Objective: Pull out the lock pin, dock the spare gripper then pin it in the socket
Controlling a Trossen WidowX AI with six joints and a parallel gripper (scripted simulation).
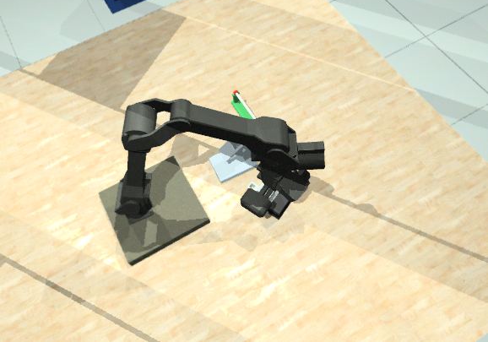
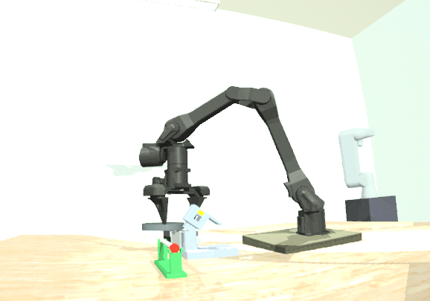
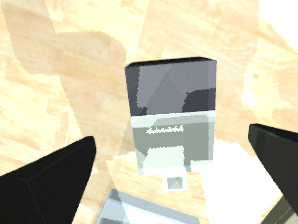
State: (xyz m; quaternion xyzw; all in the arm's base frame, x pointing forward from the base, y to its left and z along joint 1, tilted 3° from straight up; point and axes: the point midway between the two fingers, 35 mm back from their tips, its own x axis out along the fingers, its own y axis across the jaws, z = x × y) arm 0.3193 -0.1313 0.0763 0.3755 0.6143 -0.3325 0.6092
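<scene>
Right now the spare gripper is 40 mm below my gripper tip, 10 mm to the left of it and 10 mm behind it. From my gripper tip the other things lie so: green cradle: 270 mm to the left, 50 mm ahead, 40 mm below; mount: 150 mm to the left, 30 mm behind, 10 mm below.
</scene>
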